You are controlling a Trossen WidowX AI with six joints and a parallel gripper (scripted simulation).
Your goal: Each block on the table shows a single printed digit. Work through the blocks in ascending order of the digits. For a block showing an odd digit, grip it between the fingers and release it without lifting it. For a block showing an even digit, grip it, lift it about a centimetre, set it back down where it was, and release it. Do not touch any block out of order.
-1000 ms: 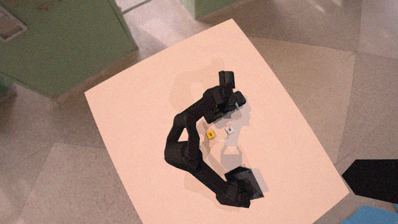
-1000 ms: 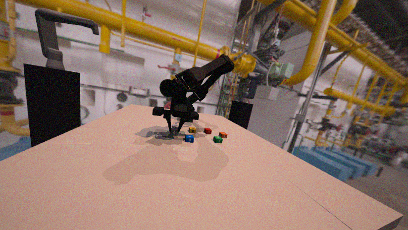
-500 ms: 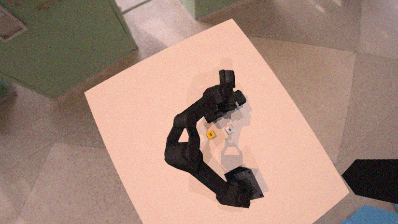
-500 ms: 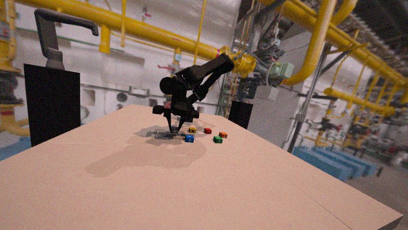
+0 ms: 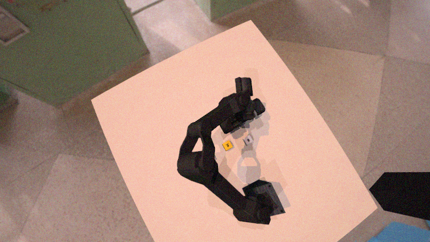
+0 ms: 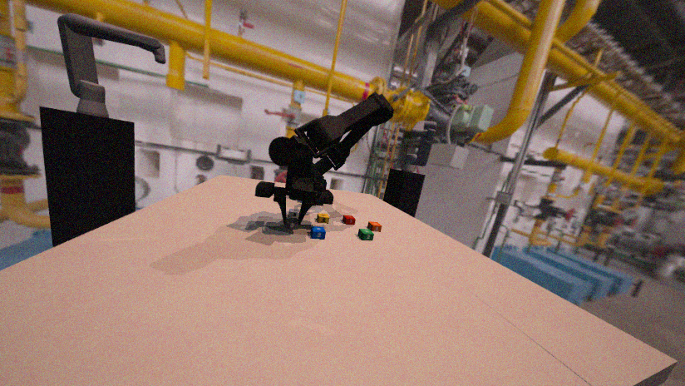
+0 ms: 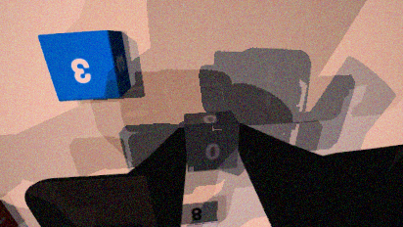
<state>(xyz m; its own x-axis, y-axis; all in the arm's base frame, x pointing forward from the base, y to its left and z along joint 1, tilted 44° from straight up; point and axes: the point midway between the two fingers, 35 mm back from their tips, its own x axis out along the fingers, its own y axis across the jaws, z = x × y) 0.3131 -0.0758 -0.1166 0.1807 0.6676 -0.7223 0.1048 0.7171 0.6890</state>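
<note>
The grey block lies 10 mm behind my gripper tip. Round my gripper tip: blue block: 50 mm ahead, 60 mm to the left; then yellow block: 60 mm behind, 100 mm to the left; then white block: 90 mm behind, 20 mm to the left.
</note>
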